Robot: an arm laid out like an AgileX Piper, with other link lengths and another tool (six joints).
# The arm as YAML. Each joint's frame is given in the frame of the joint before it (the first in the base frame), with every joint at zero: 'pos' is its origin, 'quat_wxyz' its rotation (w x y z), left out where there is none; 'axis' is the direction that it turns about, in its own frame. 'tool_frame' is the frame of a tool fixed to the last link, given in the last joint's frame.
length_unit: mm
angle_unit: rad
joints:
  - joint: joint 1
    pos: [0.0, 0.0, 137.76]
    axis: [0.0, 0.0, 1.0]
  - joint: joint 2
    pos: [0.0, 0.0, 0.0]
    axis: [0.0, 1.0, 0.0]
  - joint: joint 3
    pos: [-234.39, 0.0, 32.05]
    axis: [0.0, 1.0, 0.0]
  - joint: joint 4
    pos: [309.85, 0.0, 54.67]
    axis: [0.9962, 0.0, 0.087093]
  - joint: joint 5
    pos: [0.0, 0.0, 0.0]
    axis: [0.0, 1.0, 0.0]
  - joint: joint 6
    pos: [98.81, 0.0, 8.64]
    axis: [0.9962, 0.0, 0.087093]
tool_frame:
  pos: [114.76, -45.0, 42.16]
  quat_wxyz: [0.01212, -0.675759, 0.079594, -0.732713]
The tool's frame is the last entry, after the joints.
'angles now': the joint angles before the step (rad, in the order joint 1, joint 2, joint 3, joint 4, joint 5, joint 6). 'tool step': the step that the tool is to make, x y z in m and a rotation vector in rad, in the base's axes. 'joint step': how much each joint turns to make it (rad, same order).
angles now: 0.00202, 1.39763, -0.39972, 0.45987, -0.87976, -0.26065
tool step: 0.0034, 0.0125, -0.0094, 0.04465, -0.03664, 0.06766
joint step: 0.00025, 0.04130, 0.01514, -0.11129, -0.05591, 0.13494
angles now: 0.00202, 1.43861, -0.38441, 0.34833, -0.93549, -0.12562
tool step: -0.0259, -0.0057, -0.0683, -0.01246, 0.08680, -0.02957
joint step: 0.00027, 0.22418, 0.05989, -0.00501, -0.19383, 0.05115
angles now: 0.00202, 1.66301, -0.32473, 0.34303, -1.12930, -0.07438
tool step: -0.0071, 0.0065, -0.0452, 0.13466, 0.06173, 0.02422
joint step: 0.00005, 0.10293, 0.00649, -0.05615, -0.00320, 0.15973
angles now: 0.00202, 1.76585, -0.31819, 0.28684, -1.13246, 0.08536
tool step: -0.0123, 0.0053, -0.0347, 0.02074, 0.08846, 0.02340
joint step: -0.00013, 0.08668, 0.01356, -0.03231, -0.00486, 0.02941
